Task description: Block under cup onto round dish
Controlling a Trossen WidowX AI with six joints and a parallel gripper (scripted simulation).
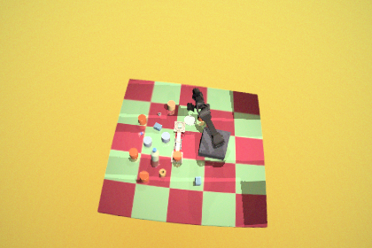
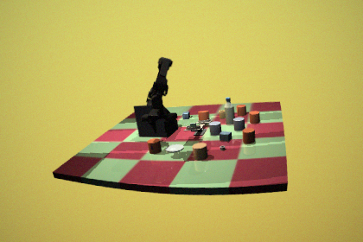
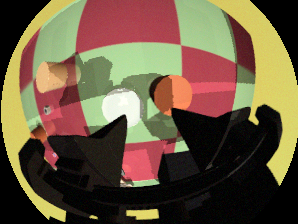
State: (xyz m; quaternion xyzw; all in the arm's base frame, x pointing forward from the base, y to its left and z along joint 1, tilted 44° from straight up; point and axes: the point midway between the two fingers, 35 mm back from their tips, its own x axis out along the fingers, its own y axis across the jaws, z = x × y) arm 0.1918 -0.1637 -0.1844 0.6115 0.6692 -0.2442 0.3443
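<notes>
Now: gripper tip 10 cm above the white round dish, 5 cm short of it and 3 cm to the right of it. From my gripper tip the other things lie so: bottle 45 cm to the left, 27 cm ahead, 1 cm above; orange cup 7 cm below, 4 cm behind, 3 cm to the right; balance 28 cm to the left, 11 cm ahead, 7 cm below.
</notes>
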